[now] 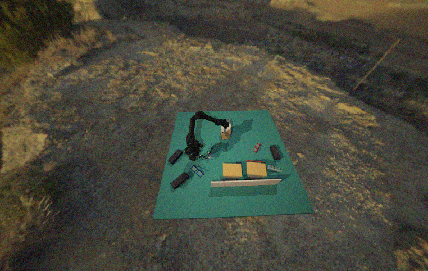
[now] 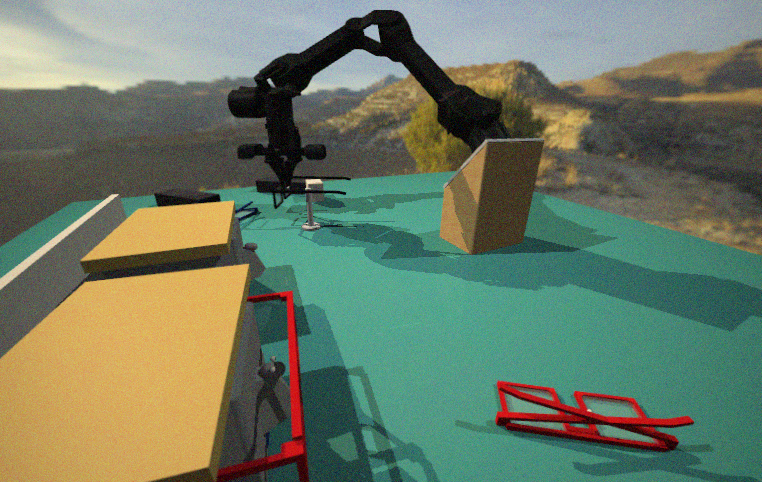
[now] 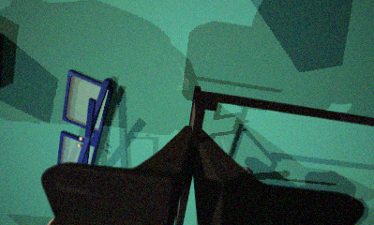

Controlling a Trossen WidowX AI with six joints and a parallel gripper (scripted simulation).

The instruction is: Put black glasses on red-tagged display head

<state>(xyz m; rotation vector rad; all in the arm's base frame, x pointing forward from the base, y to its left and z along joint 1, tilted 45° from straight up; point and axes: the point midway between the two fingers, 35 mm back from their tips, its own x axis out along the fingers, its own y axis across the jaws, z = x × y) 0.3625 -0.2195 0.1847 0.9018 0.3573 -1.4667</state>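
Now: the small white stand 11 cm to the left of my gripper tip, 4 cm below it and 4 cm behind it. From my gripper tip the other things lie so: white board: 46 cm to the left, 24 cm ahead, 1 cm below; then white cube: 11 cm to the right, 8 cm behind, 3 cm below.
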